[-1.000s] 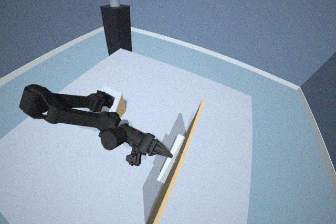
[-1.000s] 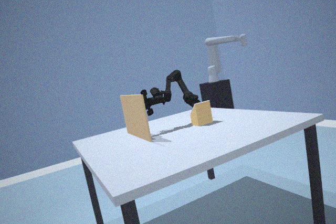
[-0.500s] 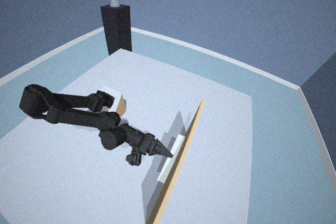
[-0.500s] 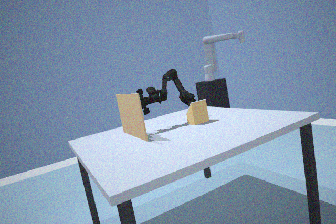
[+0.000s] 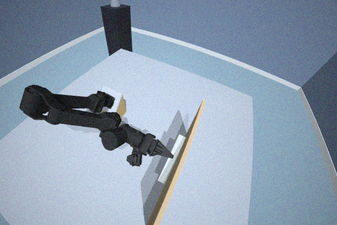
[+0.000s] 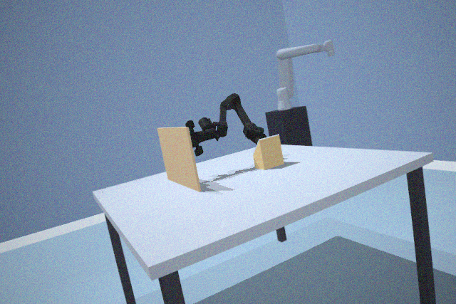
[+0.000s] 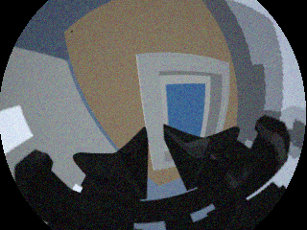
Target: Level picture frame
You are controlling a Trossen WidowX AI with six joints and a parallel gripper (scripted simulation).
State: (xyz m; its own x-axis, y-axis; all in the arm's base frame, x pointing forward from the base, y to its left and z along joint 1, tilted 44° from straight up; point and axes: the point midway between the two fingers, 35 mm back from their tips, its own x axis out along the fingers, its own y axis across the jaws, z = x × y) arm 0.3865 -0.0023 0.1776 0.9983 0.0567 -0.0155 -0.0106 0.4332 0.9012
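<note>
Right now my gripper tip is 5 cm above the picture frame, 1 cm to the right of it and 1 cm short of it. From my gripper tip the other things lie so: board: 7 cm below, 2 cm ahead, 1 cm to the right.
</note>
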